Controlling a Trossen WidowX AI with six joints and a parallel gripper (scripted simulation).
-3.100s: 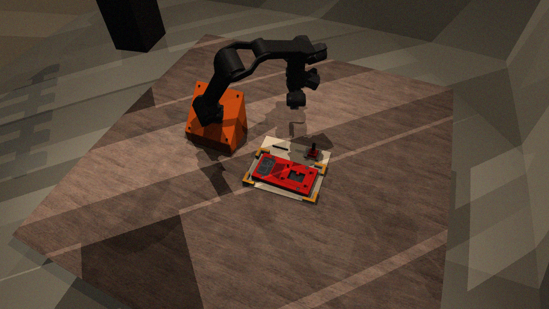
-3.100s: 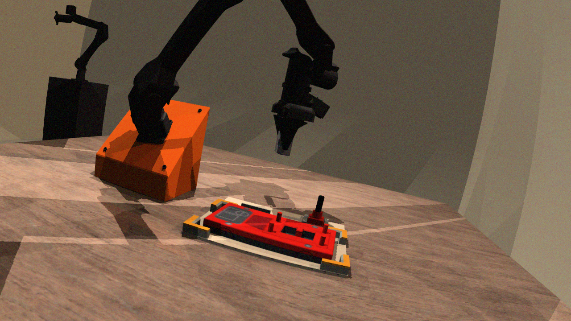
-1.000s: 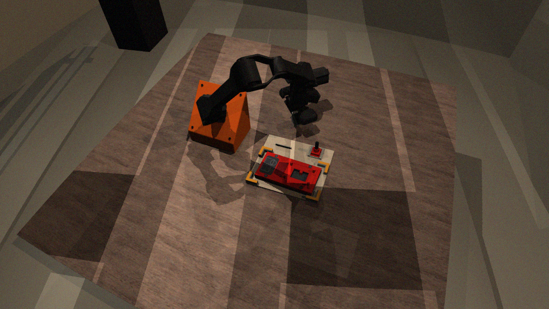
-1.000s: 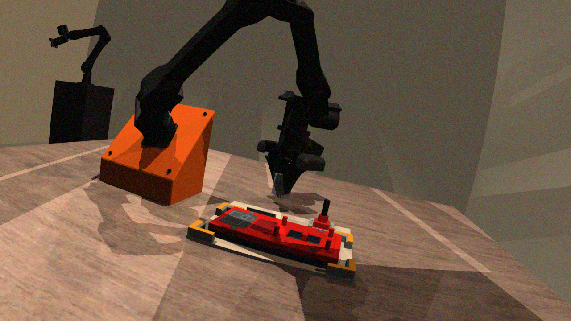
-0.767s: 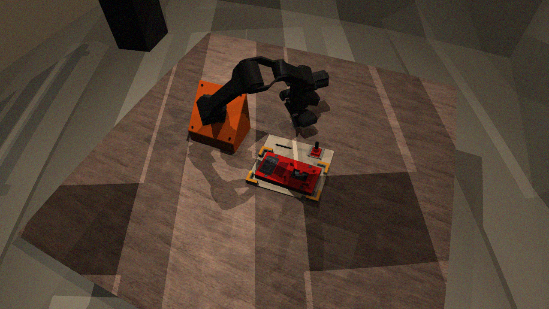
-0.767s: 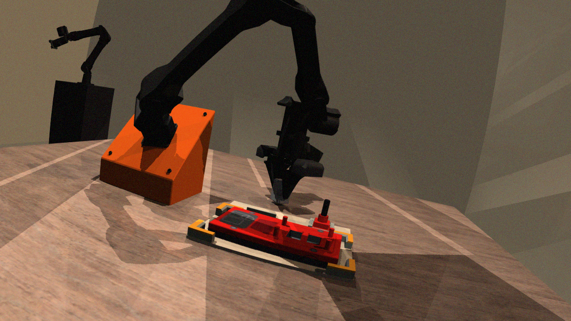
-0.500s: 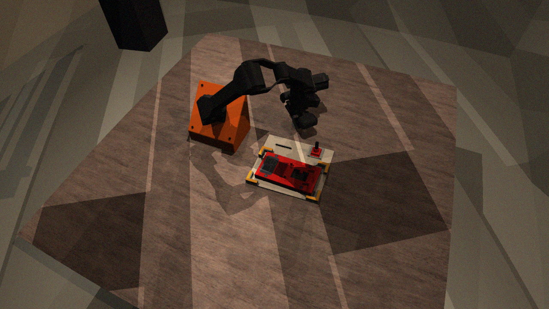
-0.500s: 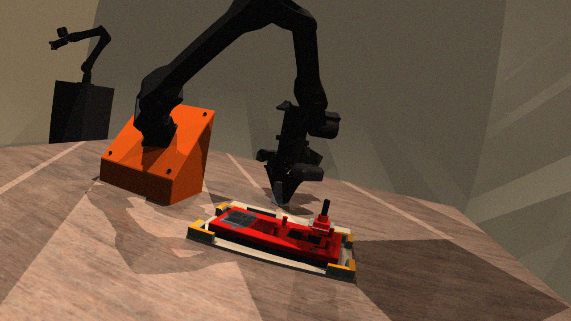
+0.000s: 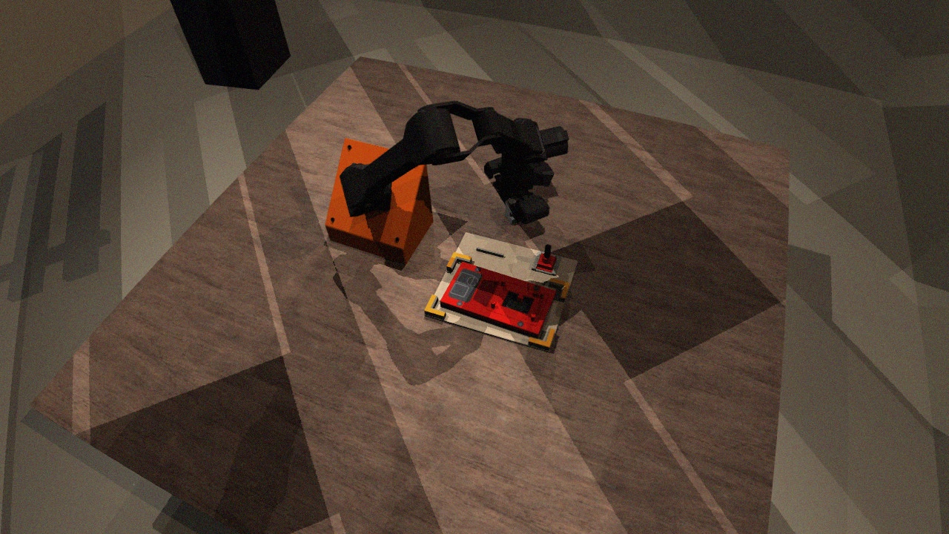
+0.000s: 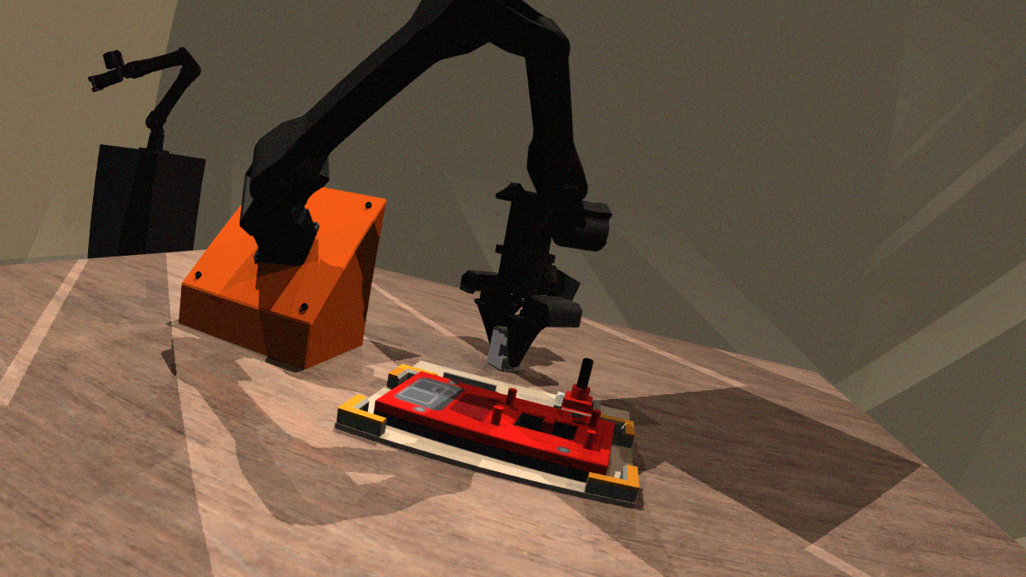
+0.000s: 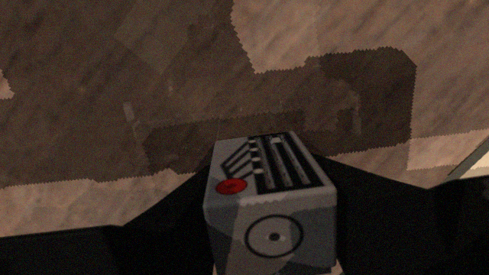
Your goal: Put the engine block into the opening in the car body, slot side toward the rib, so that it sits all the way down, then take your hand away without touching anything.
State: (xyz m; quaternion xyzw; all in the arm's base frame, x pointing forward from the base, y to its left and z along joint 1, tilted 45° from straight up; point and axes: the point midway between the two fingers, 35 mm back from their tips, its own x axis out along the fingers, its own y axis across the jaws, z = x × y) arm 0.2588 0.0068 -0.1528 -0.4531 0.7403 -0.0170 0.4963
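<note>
Right now the engine block is 10 mm to the right of my gripper tip and 20 mm above it. Also, from my gripper tip: black peg 90 mm ahead, 120 mm to the right, 30 mm above.
</note>
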